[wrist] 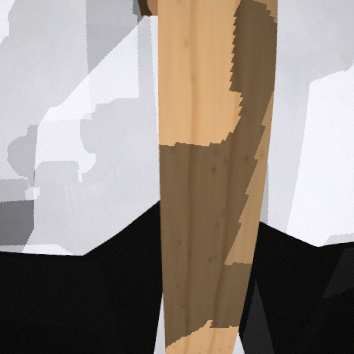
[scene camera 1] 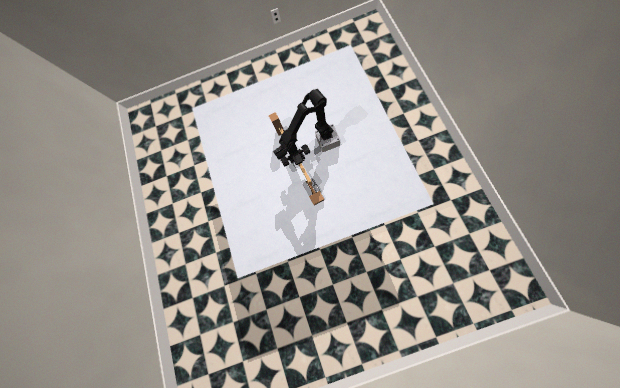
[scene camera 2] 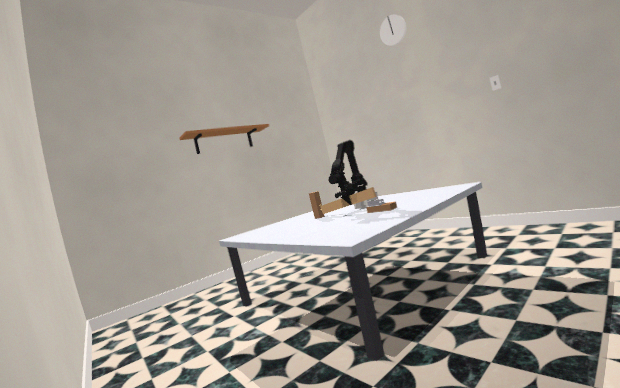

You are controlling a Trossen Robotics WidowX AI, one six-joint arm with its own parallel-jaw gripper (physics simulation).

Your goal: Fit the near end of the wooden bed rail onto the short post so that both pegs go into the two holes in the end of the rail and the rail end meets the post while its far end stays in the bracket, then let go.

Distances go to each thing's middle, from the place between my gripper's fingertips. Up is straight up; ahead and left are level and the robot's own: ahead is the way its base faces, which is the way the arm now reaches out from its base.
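There is the wooden bed rail (wrist: 215, 73), and measured from my hand it is 1 cm ahead, 4 cm to the right and 2 cm above.
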